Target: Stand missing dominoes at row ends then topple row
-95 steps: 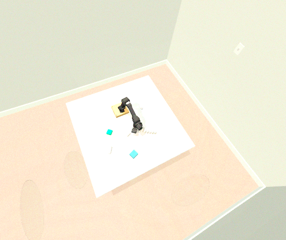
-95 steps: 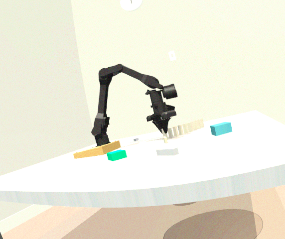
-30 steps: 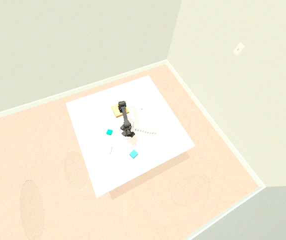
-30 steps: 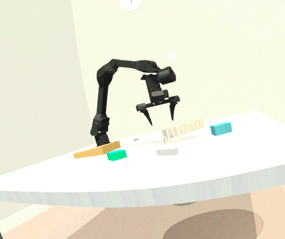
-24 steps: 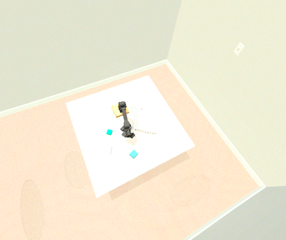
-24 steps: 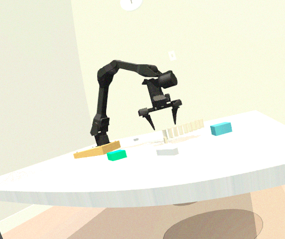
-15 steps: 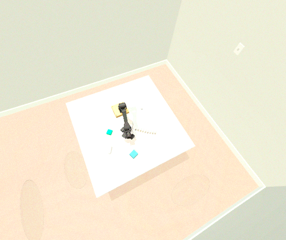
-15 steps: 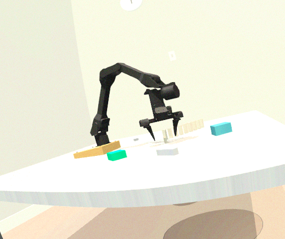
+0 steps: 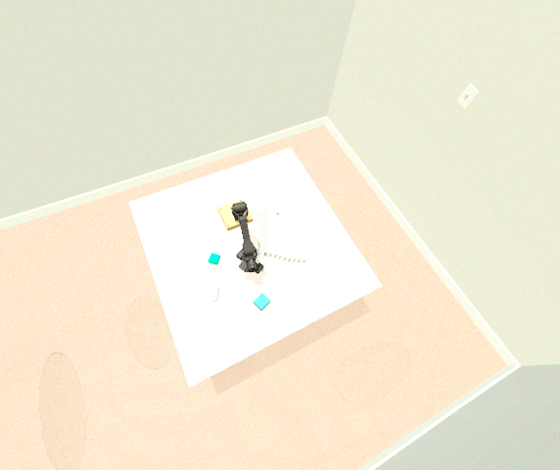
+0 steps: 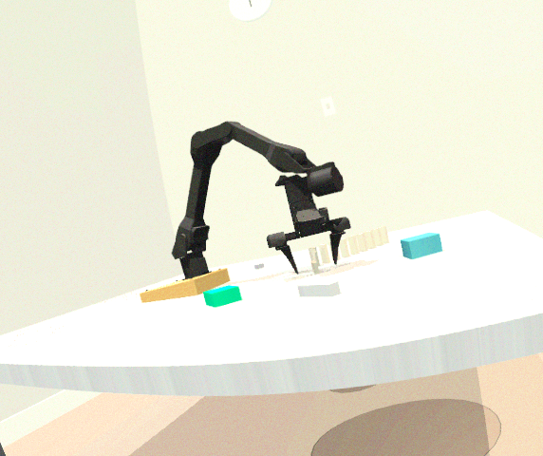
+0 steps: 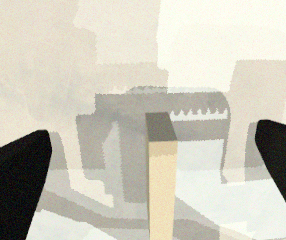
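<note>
The cyan block lies 25 cm ahead of my gripper tip and 1 cm above it. From my gripper tip the other things lie so: small grey piece (33 cm behind, 30 cm to the left); then pale grey block (26 cm to the right, 11 cm ahead); then green block (21 cm to the right, 12 cm behind, 1 cm above).
</note>
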